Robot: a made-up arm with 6 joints. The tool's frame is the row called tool. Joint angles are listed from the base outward.
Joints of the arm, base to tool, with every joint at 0 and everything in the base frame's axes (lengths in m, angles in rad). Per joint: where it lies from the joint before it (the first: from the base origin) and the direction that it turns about. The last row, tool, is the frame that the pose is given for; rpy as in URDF.
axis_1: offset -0.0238 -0.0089 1.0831 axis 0 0 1
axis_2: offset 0.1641 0.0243 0.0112 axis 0 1 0
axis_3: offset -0.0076 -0.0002 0.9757 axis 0 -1 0
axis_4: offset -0.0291 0.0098 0.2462 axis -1 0 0
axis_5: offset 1.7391 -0.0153 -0.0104 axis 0 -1 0
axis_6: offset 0.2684 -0.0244 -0.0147 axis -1 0 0
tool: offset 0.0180 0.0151 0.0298 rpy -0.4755 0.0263 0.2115
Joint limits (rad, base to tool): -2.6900..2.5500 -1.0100..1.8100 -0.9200..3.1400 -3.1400..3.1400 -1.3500..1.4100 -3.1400..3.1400
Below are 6 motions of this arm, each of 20 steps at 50 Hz.
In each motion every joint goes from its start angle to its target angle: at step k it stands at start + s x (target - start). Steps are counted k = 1, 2, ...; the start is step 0. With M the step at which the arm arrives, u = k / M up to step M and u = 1 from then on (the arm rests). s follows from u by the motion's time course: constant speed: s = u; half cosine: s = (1 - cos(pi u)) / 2; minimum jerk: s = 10 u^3 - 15 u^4 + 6 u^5.
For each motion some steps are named. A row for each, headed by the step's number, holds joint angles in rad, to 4 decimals.
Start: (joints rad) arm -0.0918 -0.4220 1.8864 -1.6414 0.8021 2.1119
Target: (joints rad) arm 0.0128 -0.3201 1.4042 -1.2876 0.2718 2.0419
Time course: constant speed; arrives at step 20
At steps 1, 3, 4, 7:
1: -0.0866 -0.4169 1.8623 -1.6237 0.7756 2.1084
3: -0.0761 -0.4067 1.8141 -1.5883 0.7226 2.1014
4: -0.0709 -0.4016 1.7900 -1.5706 0.6960 2.0979
7: -0.0552 -0.3863 1.7176 -1.5176 0.6165 2.0874

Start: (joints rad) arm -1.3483 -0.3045 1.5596 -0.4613 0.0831 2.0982
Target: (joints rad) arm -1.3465 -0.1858 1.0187 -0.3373 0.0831 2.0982
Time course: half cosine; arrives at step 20
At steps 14, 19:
14: -1.3469 -0.2103 1.1302 -0.3629 0.0831 2.0982
19: -1.3465 -0.1865 1.0220 -0.3381 0.0831 2.0982

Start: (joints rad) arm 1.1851 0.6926 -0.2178 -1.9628 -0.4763 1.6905
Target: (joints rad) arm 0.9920 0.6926 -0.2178 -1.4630 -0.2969 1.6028
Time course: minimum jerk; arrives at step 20
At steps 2, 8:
2: 1.1834 0.6926 -0.2178 -1.9585 -0.4748 1.6897
8: 1.1238 0.6926 -0.2178 -1.8041 -0.4194 1.6627

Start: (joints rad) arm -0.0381 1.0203 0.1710 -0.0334 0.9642 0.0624
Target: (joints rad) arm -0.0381 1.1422 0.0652 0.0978 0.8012 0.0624
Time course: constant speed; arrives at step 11
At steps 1, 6, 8, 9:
1: -0.0381 1.0314 0.1614 -0.0215 0.9494 0.0624
6: -0.0381 1.0868 0.1133 0.0382 0.8753 0.0624
8: -0.0381 1.1090 0.0941 0.0620 0.8457 0.0624
9: -0.0381 1.1200 0.0844 0.0739 0.8308 0.0624

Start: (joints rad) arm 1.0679 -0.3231 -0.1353 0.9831 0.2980 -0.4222
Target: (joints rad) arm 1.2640 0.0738 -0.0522 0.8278 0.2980 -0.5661
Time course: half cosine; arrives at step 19
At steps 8, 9, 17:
8: 1.1419 -0.1734 -0.1039 0.9245 0.2980 -0.4765
9: 1.1579 -0.1410 -0.0972 0.9119 0.2980 -0.4882
17: 1.2587 0.0630 -0.0545 0.8320 0.2980 -0.5622

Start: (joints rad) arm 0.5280 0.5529 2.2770 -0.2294 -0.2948 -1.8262
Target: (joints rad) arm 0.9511 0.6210 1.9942 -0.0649 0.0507 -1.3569
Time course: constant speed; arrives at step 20
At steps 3, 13, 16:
3: 0.5915 0.5631 2.2346 -0.2047 -0.2430 -1.7558
13: 0.8030 0.5972 2.0932 -0.1225 -0.0702 -1.5212
16: 0.8665 0.6074 2.0508 -0.0978 -0.0184 -1.4508

